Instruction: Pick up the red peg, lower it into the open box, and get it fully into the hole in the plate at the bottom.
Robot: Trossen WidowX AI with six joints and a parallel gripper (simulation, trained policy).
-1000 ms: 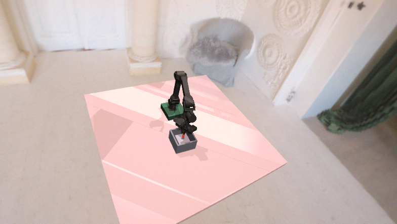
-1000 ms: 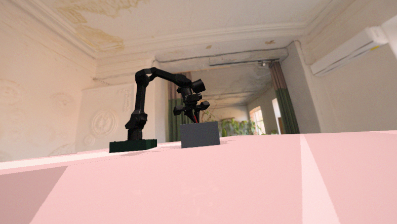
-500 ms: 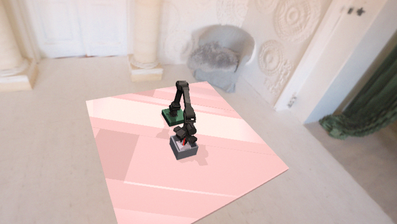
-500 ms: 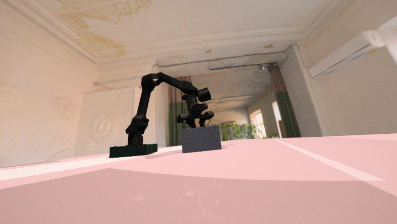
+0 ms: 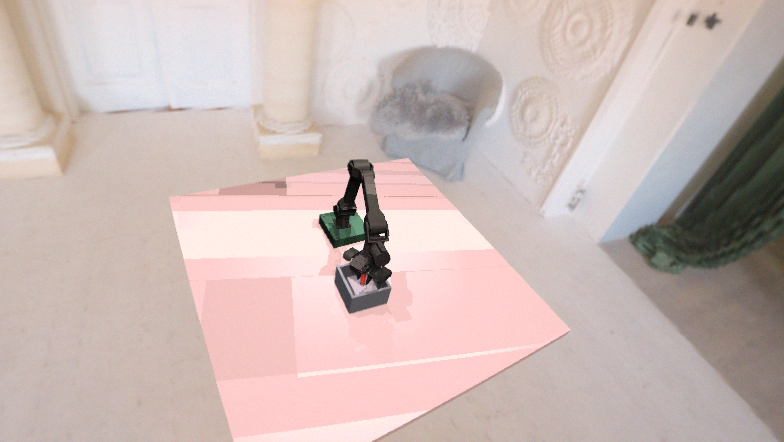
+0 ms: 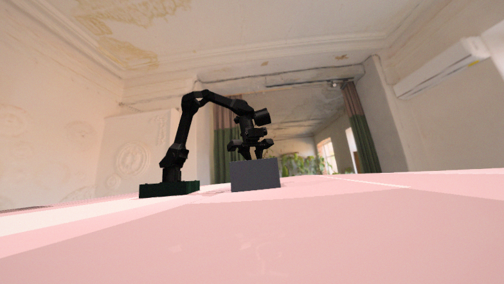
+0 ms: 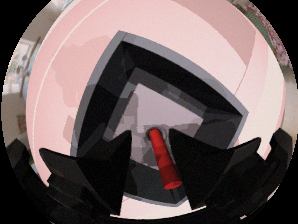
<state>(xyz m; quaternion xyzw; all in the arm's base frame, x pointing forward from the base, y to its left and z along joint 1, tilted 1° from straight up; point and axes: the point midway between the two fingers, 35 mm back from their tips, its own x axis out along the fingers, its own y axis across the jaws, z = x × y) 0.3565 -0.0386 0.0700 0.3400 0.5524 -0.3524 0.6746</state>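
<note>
My gripper tip is 20 mm past the red peg and 10 mm to the right of it. The rest, counted from my gripper tip: box (60 mm below, 10 mm to the left, 10 mm behind); grey plate (40 mm below, 10 mm to the left, 10 mm behind).
</note>
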